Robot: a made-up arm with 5 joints.
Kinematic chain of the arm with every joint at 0, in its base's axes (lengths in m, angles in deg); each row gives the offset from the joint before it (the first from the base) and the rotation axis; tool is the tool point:
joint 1: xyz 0 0 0.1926 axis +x
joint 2: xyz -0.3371 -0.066 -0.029 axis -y
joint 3: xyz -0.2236 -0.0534 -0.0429 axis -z
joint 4: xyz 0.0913 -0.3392 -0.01 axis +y
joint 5: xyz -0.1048 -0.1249 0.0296 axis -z
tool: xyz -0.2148 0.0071 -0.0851
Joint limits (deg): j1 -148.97..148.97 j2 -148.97..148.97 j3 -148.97..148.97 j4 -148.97..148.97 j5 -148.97..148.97
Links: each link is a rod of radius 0.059 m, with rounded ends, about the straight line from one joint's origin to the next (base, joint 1, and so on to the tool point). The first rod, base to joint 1, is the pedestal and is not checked.
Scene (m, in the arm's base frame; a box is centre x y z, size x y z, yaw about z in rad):
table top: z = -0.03
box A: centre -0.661 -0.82 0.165 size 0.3 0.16 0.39 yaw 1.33
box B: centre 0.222 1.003 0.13 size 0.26 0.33 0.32 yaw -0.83
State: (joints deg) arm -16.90 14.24 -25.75 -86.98 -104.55
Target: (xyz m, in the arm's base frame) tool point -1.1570 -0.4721 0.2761
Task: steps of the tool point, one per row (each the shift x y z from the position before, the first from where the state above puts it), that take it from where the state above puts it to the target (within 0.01 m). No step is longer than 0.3 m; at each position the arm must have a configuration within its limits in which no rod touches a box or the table.
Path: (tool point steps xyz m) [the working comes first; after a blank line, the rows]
Joints at the target: -17.12 -13.71 60.36 -52.41 -73.46
Straight joint move there: touches box A.

1: -0.0002 0.0141 0.1280
2: 0.0049 0.0487 0.1251
3: 0.0093 0.0834 0.1141
4: 0.0119 0.1162 0.0935
5: 0.0118 0.1441 0.0635
6: -0.1711 -0.2200 -0.0001
7: -0.2037 -0.1688 -0.0852
8: -0.2144 -0.0840 -0.1379
9: -0.2012 0.0119 -0.1477
10: -0.1679 0.0953 -0.1171
11: -0.1196 0.1484 -0.0594

